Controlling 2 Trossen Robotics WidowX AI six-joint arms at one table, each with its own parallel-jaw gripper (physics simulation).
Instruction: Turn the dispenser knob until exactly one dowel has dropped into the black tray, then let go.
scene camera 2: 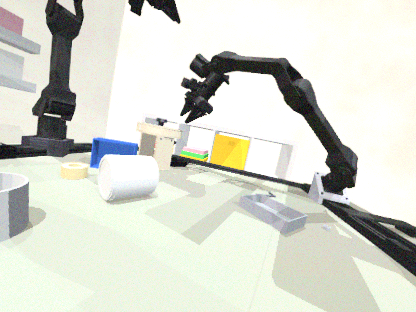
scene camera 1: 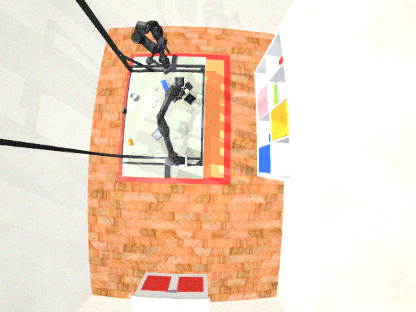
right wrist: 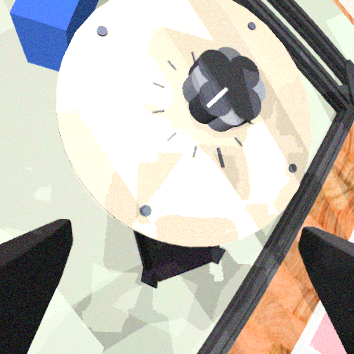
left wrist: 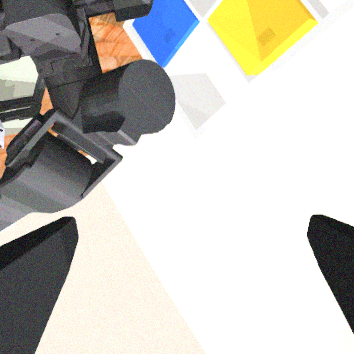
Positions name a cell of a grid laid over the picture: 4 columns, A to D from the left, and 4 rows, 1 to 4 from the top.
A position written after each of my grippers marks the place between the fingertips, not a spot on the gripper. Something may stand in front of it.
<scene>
My left gripper (left wrist: C3) is open, holding nothing. My right gripper (scene camera 2: B2) is open, with nothing in its grasp. The table carries a white mug (scene camera 2: B3) and a grey open tray (scene camera 2: C3).
My right gripper is seen too in the right wrist view (right wrist: C3). The right wrist view does not show the white mug: it is out of frame. The left wrist view misses the white mug: it is out of frame.
</scene>
